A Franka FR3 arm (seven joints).
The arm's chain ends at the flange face. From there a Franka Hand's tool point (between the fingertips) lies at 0.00 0.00 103.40 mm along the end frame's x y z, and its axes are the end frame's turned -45 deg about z.
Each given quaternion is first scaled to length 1.
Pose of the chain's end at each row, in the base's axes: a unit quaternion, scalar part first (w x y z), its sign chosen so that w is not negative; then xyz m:
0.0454, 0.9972, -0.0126, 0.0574, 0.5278, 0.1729, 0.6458
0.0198, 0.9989, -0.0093, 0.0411, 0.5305, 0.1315, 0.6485
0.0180, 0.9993, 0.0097, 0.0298, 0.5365, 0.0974, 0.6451
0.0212, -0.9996, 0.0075, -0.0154, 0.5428, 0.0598, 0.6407
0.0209, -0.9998, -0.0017, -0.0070, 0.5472, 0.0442, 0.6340
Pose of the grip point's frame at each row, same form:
0.0639, 0.9262, 0.3700, 0.0357, 0.5395, 0.1634, 0.5435
0.0340, 0.9264, 0.3737, 0.0304, 0.5390, 0.1273, 0.5455
0.0280, 0.9196, 0.3914, 0.0206, 0.5427, 0.0937, 0.5420
0.0137, -0.9264, -0.3756, -0.0223, 0.5460, 0.0642, 0.5374
0.0166, -0.9230, -0.3842, -0.0145, 0.5486, 0.0485, 0.5307

